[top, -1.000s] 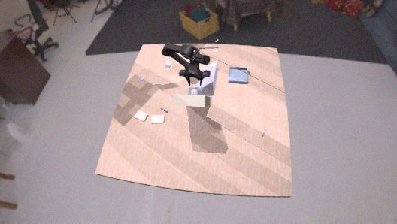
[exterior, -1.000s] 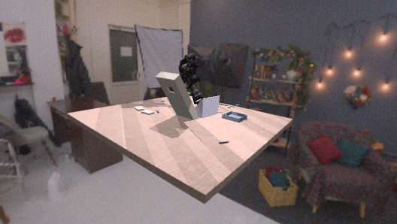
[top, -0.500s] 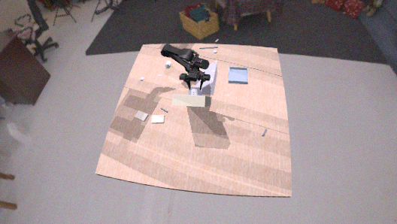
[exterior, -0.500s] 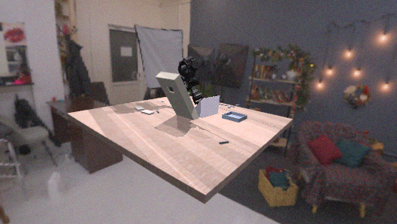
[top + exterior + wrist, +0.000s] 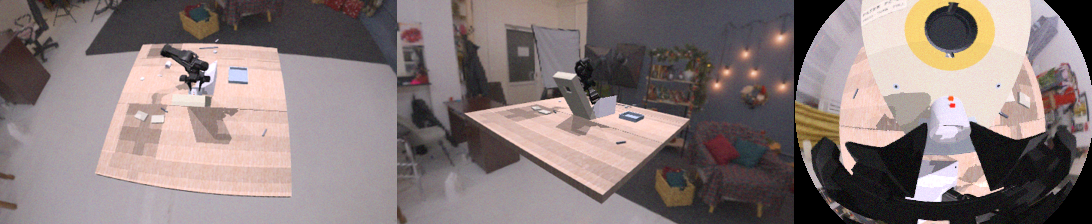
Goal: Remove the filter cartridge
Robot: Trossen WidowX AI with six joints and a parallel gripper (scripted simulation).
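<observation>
Now: gripper tip 5 cm short of the service panel and 2 cm above it. The rest, counted from my gripper tip: small white block: 39 cm behind, 34 cm to the right, 18 cm below; then round filter cartridge: right at my gripper tip; then blue-grey tray: 35 cm behind, 25 cm to the left, 19 cm below.
</observation>
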